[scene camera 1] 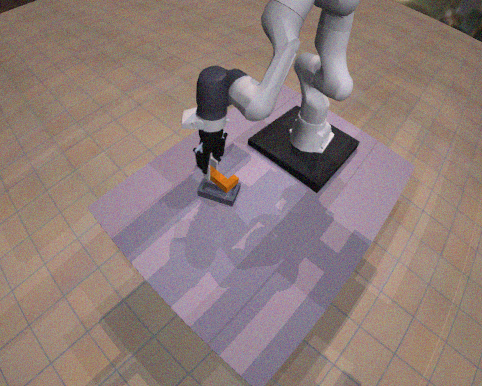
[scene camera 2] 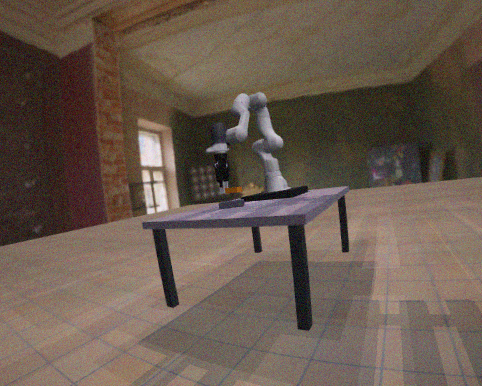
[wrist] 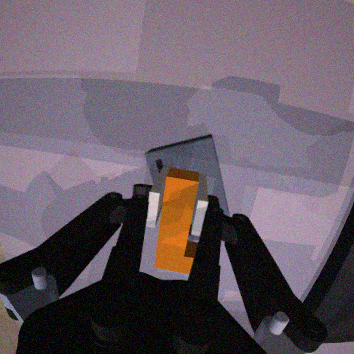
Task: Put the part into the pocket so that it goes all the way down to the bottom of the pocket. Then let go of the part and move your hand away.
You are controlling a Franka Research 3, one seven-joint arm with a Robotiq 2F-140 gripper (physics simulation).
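The orange L-shaped part (scene camera 1: 229, 184) (scene camera 2: 234, 190) (wrist: 176, 225) is between the two light finger pads of my gripper (scene camera 1: 213, 170) (scene camera 2: 224, 188) (wrist: 181, 183), which is shut on it. The grey block with the pocket (scene camera 1: 217, 196) (scene camera 2: 231, 204) (wrist: 192, 152) lies flat on the table. The part hangs over the block, and in scene camera 2 a gap shows between them. In the wrist view the block is turned relative to the part, and the part and fingers hide most of the pocket; a small dark corner of it shows at the upper left.
The block stands on the purple table (scene camera 1: 345, 190) (scene camera 2: 225, 223). The arm's black base plate (scene camera 1: 315, 172) (scene camera 2: 275, 194) lies behind and to the right of the block in scene camera 1. Shadows of the arm fall across the table top.
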